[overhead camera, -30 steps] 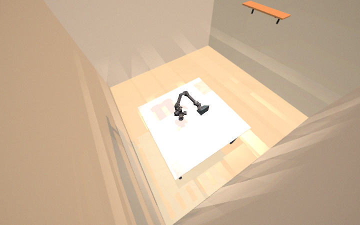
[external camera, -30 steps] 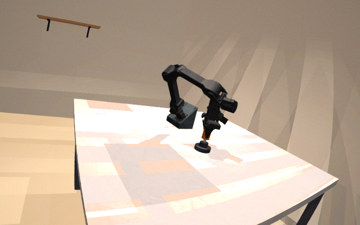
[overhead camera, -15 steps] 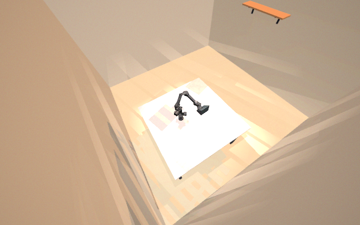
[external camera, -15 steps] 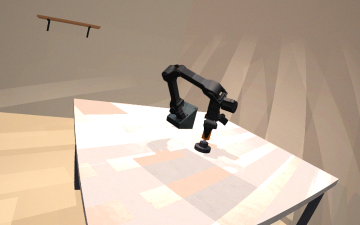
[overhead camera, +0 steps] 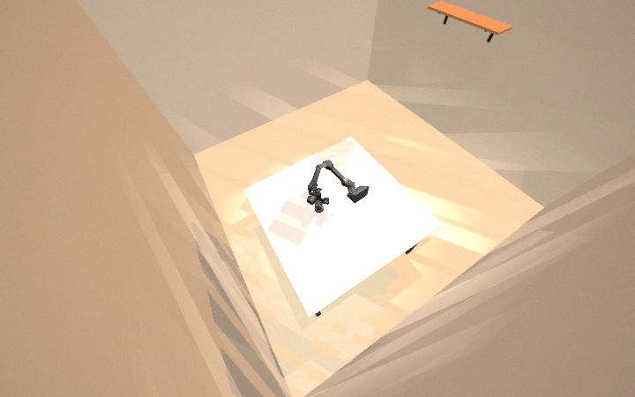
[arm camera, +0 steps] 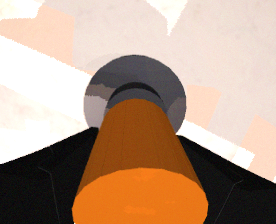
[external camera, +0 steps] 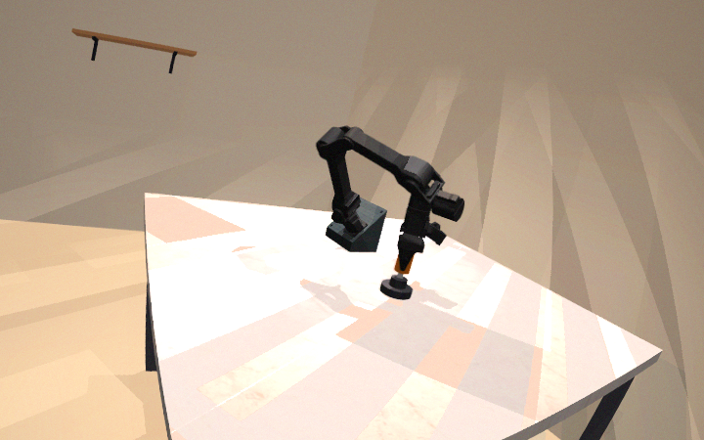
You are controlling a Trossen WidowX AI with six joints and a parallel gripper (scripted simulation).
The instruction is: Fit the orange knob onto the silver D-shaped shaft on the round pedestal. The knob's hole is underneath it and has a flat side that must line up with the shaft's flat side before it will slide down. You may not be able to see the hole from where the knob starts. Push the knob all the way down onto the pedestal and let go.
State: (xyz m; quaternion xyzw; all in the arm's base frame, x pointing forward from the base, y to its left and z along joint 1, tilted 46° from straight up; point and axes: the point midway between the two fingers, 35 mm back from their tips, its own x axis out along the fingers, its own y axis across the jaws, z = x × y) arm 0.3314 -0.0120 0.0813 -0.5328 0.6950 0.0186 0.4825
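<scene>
Right now the orange knob is 4 cm above my gripper tip. From my gripper tip the other things lie so: round pedestal 4 cm below.
</scene>
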